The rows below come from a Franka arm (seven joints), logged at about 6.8 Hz.
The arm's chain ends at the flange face. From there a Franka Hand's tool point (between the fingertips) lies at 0.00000 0.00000 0.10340 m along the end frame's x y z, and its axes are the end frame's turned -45 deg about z.
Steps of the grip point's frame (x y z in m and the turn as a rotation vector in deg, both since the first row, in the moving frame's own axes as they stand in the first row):
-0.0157 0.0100 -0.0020 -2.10 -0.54 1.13
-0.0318 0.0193 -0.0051 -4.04 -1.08 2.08
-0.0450 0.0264 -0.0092 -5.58 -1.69 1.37
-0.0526 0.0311 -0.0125 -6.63 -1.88 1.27
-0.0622 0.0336 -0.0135 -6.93 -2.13 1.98
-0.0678 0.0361 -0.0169 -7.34 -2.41 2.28
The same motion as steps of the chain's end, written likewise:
-0.0060 0.0148 -0.0019 -1.87 1.10 1.13
-0.0125 0.0295 -0.0048 -3.62 2.09 2.08
-0.0180 0.0412 -0.0087 -5.14 2.75 1.37
-0.0211 0.0483 -0.0118 -6.02 3.36 1.27
-0.0261 0.0561 -0.0127 -6.41 3.39 1.98
-0.0284 0.0609 -0.0160 -6.89 3.49 2.28

